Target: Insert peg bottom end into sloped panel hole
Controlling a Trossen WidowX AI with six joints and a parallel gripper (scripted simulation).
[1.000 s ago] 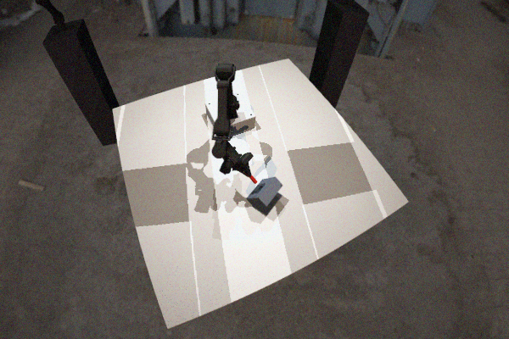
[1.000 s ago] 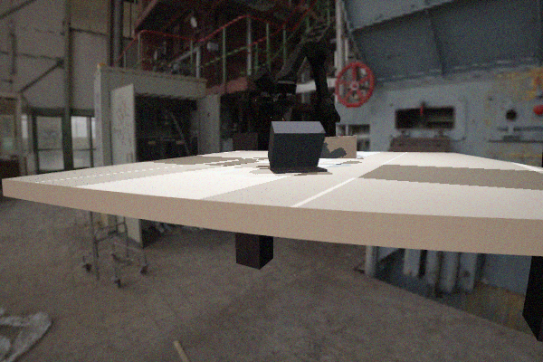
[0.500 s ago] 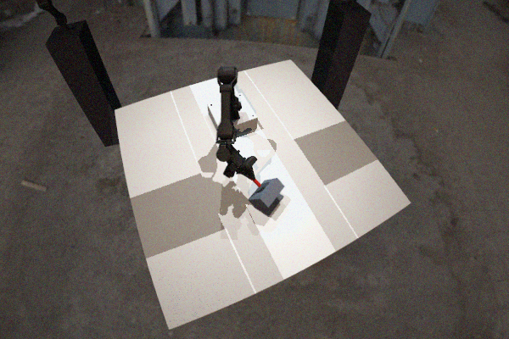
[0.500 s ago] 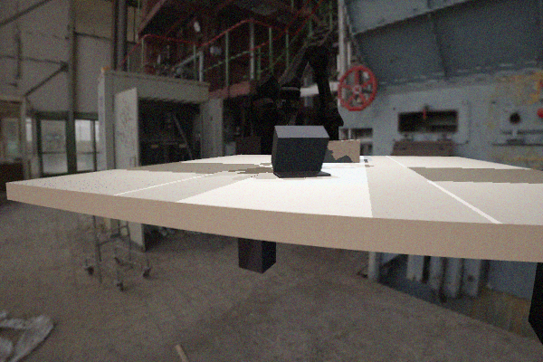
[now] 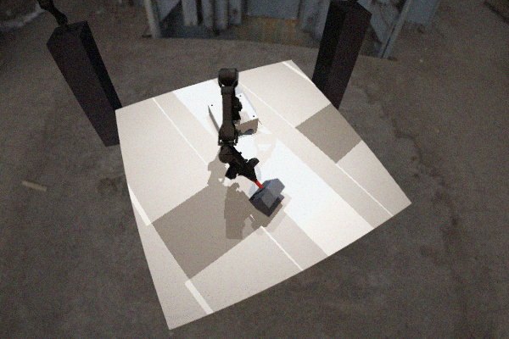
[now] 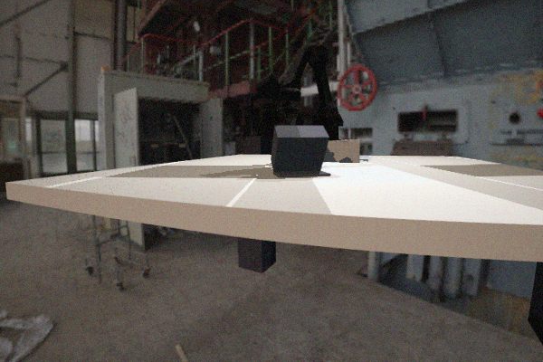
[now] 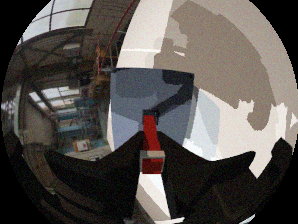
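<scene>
The dark sloped panel block lies 5 cm ahead of my gripper tip, 4 cm to the left of it and 5 cm below it. Also, from my gripper tip: red peg: 1 cm behind, 1 cm to the right, 1 cm above.
</scene>
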